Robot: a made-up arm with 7 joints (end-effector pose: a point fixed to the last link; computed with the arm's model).
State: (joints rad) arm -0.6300 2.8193 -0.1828 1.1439 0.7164 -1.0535 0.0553
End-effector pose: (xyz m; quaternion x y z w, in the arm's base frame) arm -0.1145 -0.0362 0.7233 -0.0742 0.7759 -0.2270 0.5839
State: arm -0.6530 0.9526 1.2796 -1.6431 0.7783 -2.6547 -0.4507
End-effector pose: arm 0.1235 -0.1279 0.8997 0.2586 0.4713 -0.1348 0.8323
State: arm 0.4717 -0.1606 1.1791 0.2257 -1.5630 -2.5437 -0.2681
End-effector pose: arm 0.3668 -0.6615 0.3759 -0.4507 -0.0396 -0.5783 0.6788
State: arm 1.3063 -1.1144 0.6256 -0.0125 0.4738 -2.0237 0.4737
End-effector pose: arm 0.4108 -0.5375 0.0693 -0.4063 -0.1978 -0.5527 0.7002
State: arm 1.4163 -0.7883 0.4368 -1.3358 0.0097 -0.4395 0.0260
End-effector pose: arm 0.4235 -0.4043 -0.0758 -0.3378 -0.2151 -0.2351 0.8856
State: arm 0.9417 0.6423 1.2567 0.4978 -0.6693 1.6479 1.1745
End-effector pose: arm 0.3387 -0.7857 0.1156 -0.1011 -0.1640 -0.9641 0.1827
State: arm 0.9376 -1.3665 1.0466 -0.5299 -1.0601 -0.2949 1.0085
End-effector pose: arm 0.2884 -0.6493 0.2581 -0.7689 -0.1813 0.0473 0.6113
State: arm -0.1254 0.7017 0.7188 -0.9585 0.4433 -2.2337 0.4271
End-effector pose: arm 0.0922 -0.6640 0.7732 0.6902 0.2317 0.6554 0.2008
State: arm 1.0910 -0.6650 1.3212 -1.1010 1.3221 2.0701 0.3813
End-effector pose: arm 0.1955 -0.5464 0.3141 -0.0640 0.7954 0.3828 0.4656
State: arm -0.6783 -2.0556 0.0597 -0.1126 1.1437 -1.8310 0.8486
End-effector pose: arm 0.3822 -0.0896 0.6977 -0.6145 -0.7231 0.0049 0.3153
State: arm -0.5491 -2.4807 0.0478 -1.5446 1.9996 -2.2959 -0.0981
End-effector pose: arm 0.2889 -0.1712 0.7186 -0.2860 -0.7406 -0.4955 0.3526
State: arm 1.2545 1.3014 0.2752 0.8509 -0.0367 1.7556 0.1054
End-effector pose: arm 0.0116 -0.6248 -0.1489 -0.6104 0.2812 -0.7132 0.1993
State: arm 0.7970 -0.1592 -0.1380 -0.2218 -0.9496 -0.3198 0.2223
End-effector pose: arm 0.2728 -0.5992 0.0982 -0.2030 -0.1446 0.5374 0.8056
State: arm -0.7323 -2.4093 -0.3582 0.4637 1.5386 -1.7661 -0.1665
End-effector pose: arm 0.1490 0.1328 0.6115 0.0552 0.8846 -0.4240 0.1862
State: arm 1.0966 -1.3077 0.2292 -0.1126 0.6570 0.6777 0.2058
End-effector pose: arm 0.3195 -0.6258 0.3166 -0.8649 0.1715 0.3998 0.2505
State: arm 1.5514 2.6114 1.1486 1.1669 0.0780 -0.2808 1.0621
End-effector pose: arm -0.0110 -0.5364 -0.1302 -0.5341 0.0299 -0.6821 0.4986
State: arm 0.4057 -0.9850 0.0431 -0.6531 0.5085 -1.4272 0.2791
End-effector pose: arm 0.4192 -0.5836 0.3863 -0.6494 -0.2719 -0.2776 0.6537
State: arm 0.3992 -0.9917 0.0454 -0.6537 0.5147 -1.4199 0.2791
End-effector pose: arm 0.4189 -0.5832 0.3907 -0.6539 -0.2737 -0.2762 0.6490
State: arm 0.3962 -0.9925 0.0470 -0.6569 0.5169 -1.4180 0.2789
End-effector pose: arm 0.4188 -0.5833 0.3923 -0.6550 -0.2740 -0.2774 0.6473
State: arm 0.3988 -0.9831 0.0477 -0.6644 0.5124 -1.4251 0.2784
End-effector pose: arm 0.4190 -0.5841 0.3894 -0.6505 -0.2717 -0.2829 0.6504
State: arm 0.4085 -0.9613 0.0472 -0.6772 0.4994 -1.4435 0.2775
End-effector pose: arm 0.4194 -0.5859 0.3808 -0.6389 -0.2663 -0.2938 0.6592
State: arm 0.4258 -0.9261 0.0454 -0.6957 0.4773 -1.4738 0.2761
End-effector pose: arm 0.4200 -0.5883 0.3663 -0.6193 -0.2574 -0.3109 0.6735
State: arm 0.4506 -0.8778 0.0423 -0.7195 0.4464 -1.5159 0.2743
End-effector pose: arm 0.4208 -0.5909 0.3462 -0.5914 -0.2447 -0.3344 0.6917
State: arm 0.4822 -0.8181 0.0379 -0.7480 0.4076 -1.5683 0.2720
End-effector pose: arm 0.4215 -0.5932 0.3213 -0.5555 -0.2284 -0.3641 0.7118
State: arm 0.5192 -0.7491 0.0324 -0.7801 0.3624 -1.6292 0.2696
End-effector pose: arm 0.4221 -0.5947 0.2931 -0.5127 -0.2085 -0.3995 0.7308
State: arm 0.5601 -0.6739 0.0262 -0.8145 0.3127 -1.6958 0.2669
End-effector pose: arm 0.4224 -0.5951 0.2629 -0.4645 -0.1857 -0.4390 0.7464
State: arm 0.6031 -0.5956 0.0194 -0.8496 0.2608 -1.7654 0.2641
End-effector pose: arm 0.4224 -0.5944 0.2324 -0.4135 -0.1608 -0.4808 0.7563
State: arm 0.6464 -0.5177 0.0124 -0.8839 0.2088 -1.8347 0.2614
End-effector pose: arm 0.4219 -0.5929 0.2029 -0.3622 -0.1350 -0.5226 0.7600
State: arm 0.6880 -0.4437 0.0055 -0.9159 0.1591 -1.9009 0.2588
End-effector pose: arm 0.4211 -0.5907 0.1754 -0.3134 -0.1096 -0.5622 0.7575
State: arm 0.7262 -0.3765 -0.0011 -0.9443 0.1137 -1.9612 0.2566
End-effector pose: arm 0.4198 -0.5882 0.1509 -0.2694 -0.0858 -0.5977 0.7503
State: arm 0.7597 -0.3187 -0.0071 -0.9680 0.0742 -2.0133 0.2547
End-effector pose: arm 0.4183 -0.5857 0.1299 -0.2318 -0.0648 -0.6275 0.7405
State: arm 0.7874 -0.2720 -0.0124 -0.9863 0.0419 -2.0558 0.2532
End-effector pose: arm 0.4168 -0.5832 0.1130 -0.2017 -0.0474 -0.6509 0.7303
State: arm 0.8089 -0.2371 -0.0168 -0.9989 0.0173 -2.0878 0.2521
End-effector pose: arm 0.4154 -0.5809 0.1000 -0.1792 -0.0339 -0.6678 0.7217
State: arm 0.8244 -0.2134 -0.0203 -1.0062 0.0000 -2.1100 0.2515
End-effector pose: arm 0.4144 -0.5788 0.0909 -0.1637 -0.0242 -0.6786 0.7156
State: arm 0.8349 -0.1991 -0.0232 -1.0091 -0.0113 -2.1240 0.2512
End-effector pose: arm 0.4137 -0.5770 0.0848 -0.1536 -0.0176 -0.6846 0.7123
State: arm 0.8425 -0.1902 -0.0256 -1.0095 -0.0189 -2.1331 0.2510
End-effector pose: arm 0.4133 -0.5753 0.0806 -0.1468 -0.0130 -0.6879 0.7107
